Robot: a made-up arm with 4 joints.
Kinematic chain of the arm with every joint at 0, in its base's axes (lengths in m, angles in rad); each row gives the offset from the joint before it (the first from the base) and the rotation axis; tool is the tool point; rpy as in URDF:
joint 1: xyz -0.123 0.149 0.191 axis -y
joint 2: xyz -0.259 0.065 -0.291 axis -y
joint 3: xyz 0.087 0 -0.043 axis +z
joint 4: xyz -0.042 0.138 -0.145 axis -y
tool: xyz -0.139 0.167 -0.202 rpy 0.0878 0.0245 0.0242
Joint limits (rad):
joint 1: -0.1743..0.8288
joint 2: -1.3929..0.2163
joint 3: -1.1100..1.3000
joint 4: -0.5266..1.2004
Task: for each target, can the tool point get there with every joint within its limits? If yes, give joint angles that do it. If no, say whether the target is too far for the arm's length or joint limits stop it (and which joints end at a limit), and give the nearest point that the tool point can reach.
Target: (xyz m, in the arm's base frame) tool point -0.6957 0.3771 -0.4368
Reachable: yes | joints -0.0030 -0.2720 0.6201 0.1626
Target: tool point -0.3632 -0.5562 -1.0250
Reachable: no: too far | nearest point -0.2771 0.0432 -0.5891 | short by 0.746 m
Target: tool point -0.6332 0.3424 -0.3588
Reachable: yes | joints 0.5415 -1.2514 0.7454 0.1866
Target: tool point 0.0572 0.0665 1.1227
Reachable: no: joint limits stop it (at a limit: joint 1, joint 2, joint 4) | nearest point -0.7224 0.1671 0.2617 | short by 1.166 m
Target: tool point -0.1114 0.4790 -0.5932
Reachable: yes | joints 0.4103 0.0484 0.5073 0.7610
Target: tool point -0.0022 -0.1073 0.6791
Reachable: no: joint limits stop it (at a limit: joint 1, joint 2, joint 4) | nearest point -0.7223 0.0662 0.2364 | short by 0.863 m
